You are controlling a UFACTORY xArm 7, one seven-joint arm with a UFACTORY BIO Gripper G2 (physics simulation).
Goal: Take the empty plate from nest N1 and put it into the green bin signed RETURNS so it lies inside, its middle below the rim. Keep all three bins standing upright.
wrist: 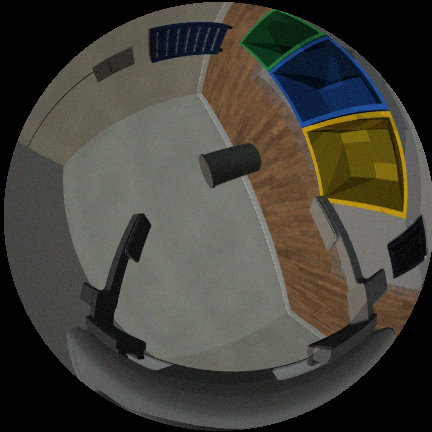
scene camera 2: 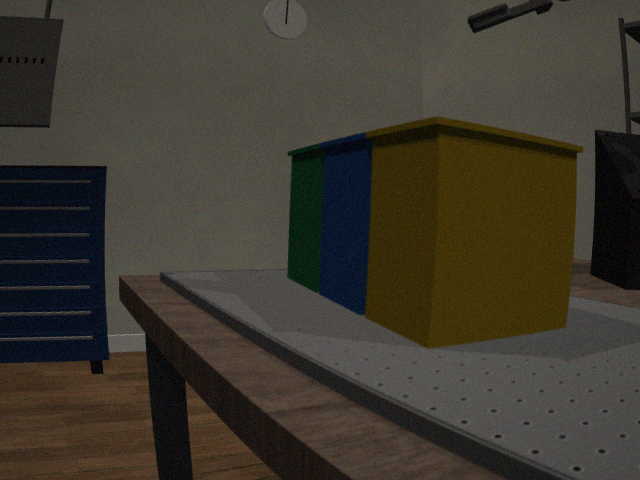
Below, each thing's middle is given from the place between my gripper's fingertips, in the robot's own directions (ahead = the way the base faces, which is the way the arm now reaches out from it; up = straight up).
The yellow bin (scene camera 2: 472, 227) lies 50 mm behind my hand, 10 mm to the left of it and 270 mm below it. The rest, counted from my hand: green bin (scene camera 2: 306, 195): 110 mm behind, 250 mm to the right, 270 mm below; blue bin (scene camera 2: 346, 204): 80 mm behind, 120 mm to the right, 270 mm below.
